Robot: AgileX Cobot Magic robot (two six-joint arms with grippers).
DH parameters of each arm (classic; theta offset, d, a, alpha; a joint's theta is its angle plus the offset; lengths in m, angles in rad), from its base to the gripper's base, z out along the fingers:
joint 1: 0 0.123 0 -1.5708
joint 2: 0.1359 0 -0.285 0
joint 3: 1.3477 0 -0.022 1.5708
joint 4: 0 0.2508 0 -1.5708
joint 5: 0 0 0.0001 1.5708
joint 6: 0 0.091 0 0
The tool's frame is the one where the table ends.
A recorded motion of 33 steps. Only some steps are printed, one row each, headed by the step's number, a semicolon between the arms.
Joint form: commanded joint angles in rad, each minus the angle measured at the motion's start. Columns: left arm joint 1, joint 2, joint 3, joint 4, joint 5, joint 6; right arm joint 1, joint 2, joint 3, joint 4, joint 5, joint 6.
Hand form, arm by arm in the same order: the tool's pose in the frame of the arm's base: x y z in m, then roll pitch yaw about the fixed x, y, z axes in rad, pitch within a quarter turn. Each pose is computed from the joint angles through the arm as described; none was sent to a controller.
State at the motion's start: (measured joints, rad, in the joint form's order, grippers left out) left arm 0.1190 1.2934 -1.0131 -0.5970 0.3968 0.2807; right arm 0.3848 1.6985 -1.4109 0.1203 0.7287 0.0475
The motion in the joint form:
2: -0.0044 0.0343 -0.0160 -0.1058 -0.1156 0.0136; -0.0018 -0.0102 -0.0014 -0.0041 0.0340 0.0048
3: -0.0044 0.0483 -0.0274 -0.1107 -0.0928 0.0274; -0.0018 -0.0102 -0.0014 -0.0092 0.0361 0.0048
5: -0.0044 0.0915 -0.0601 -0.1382 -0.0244 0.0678; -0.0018 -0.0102 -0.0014 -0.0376 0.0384 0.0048
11: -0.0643 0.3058 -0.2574 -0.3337 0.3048 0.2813; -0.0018 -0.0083 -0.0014 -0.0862 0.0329 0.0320
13: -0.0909 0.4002 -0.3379 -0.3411 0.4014 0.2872; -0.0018 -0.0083 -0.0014 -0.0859 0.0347 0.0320
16: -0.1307 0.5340 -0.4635 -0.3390 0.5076 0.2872; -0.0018 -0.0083 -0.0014 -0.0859 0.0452 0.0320
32: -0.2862 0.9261 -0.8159 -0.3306 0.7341 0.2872; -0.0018 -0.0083 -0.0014 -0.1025 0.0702 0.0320
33: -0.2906 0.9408 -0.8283 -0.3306 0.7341 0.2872; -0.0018 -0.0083 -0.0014 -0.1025 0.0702 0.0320
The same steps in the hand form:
2: 0.3006 0.0181 0.3380 -2.3499 0.9502 -2.3308; 0.3449 0.1468 0.2997 2.9658 0.6052 -2.9243
3: 0.3037 0.0171 0.3363 -2.3743 0.9394 -2.3697; 0.3448 0.1465 0.2995 2.9722 0.6040 -2.9195
5: 0.3128 0.0136 0.3304 -2.4220 0.8950 -2.4639; 0.3453 0.1448 0.2993 3.0061 0.6058 -2.8946
11: 0.3565 -0.0277 0.3148 -2.4049 0.7197 -2.8175; 0.3471 0.1422 0.2987 3.0444 0.6125 -2.8860
13: 0.3741 -0.0421 0.3031 -2.3968 0.6483 -2.9159; 0.3470 0.1421 0.2986 3.0443 0.6107 -2.8860
16: 0.3994 -0.0623 0.2866 -2.3865 0.5750 -3.0331; 0.3462 0.1419 0.2980 3.0459 0.6002 -2.8848
32: 0.4519 -0.1431 0.2121 -2.3462 0.3989 2.9361; 0.3449 0.1402 0.2967 3.0687 0.5773 -2.8683
33: 0.4539 -0.1456 0.2085 -2.3461 0.3966 2.9317; 0.3449 0.1402 0.2967 3.0687 0.5773 -2.8683

